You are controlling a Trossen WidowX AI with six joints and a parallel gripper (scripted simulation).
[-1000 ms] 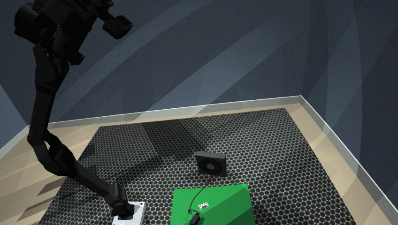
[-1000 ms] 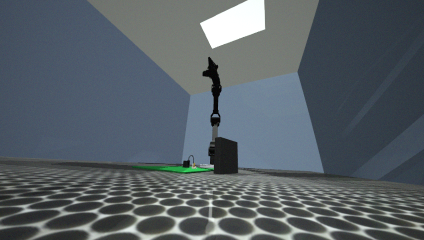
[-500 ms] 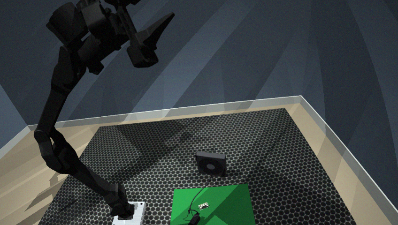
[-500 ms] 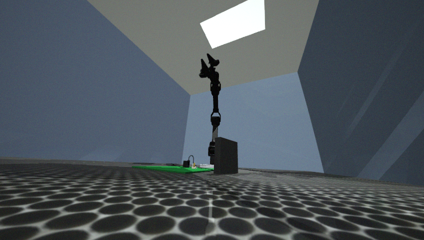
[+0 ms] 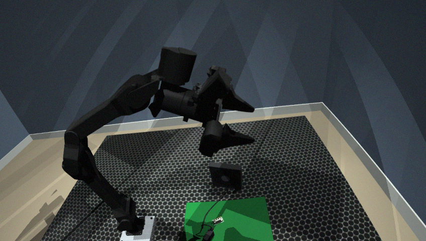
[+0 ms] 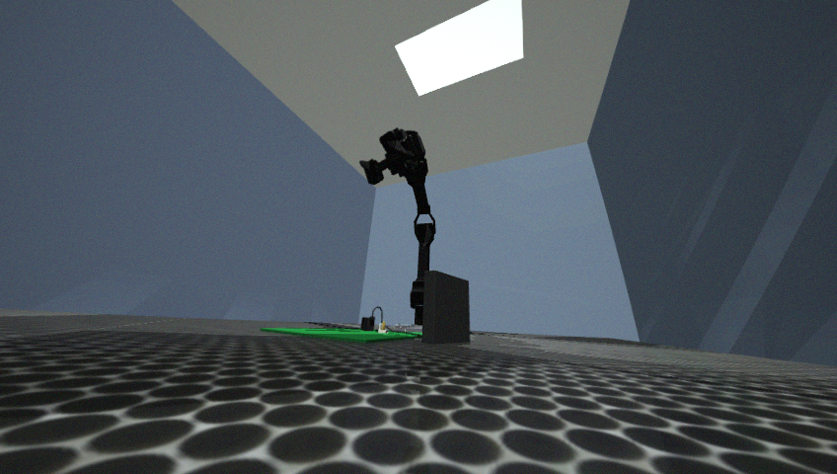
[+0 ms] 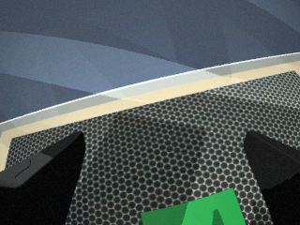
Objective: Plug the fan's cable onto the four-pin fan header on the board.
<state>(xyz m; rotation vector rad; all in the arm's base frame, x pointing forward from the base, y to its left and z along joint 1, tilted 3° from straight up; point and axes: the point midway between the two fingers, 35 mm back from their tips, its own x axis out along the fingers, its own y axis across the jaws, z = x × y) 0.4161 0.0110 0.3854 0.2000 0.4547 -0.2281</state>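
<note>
Now: the fan cable plug 39 cm below my gripper tip, 16 cm behind it and 5 cm to the right of it. From my gripper tip the other things lie so: black fan 35 cm below, 16 cm to the left, 7 cm behind; then green board 42 cm below, 10 cm behind, 3 cm to the right.
</note>
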